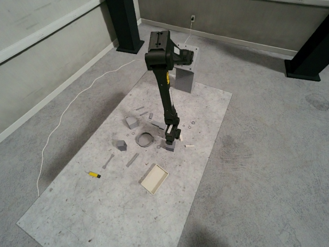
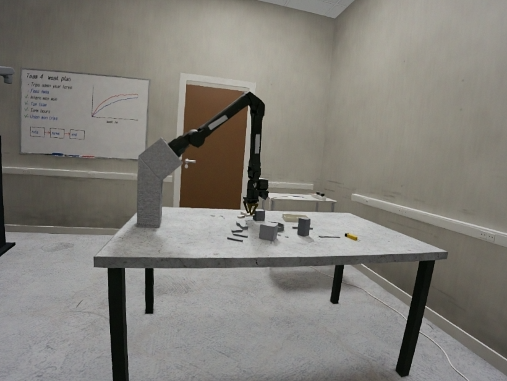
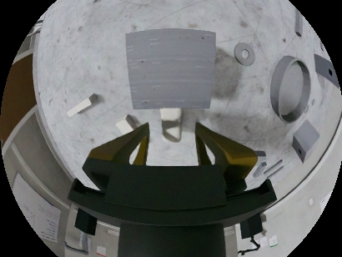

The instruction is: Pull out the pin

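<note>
The grey block is 60 mm ahead of my hand and 10 mm below it. The rest, counted from my hand: round grey dish 60 mm ahead, 200 mm to the right, 30 mm below; then cream tray 310 mm ahead, 40 mm to the right, 40 mm below.
</note>
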